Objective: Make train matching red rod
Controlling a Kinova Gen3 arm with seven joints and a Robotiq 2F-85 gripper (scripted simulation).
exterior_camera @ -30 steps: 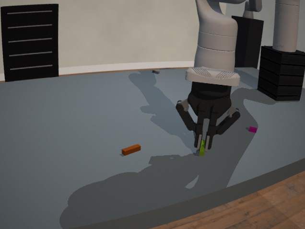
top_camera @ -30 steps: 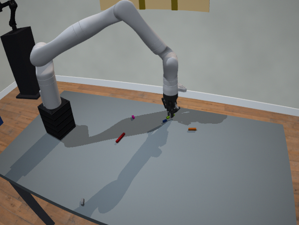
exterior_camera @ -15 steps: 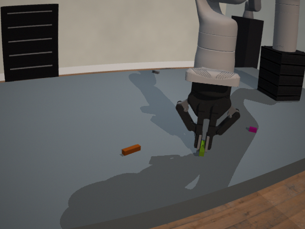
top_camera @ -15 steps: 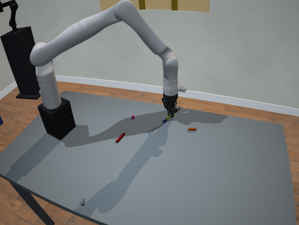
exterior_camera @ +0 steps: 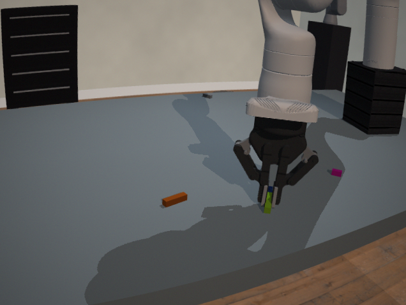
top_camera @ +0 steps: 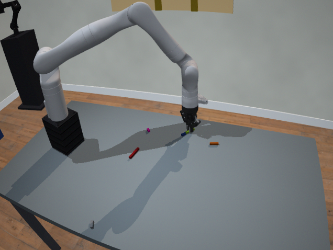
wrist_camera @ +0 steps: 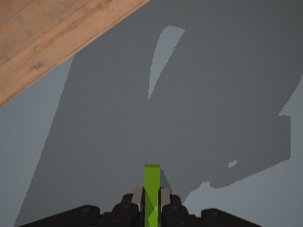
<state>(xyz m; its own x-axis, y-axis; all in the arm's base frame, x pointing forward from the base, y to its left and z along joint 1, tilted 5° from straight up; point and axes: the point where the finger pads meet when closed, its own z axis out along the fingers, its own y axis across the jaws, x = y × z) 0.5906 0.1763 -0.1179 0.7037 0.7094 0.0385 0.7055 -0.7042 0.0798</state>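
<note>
Right now the lime rod is 1 cm below my hand. The rest, counted from my hand: magenta rod (20 cm behind, 2 cm to the right, 2 cm below); red rod (23 cm behind, 19 cm to the right, 2 cm below); orange rod (12 cm ahead, 8 cm to the right, 2 cm below).
</note>
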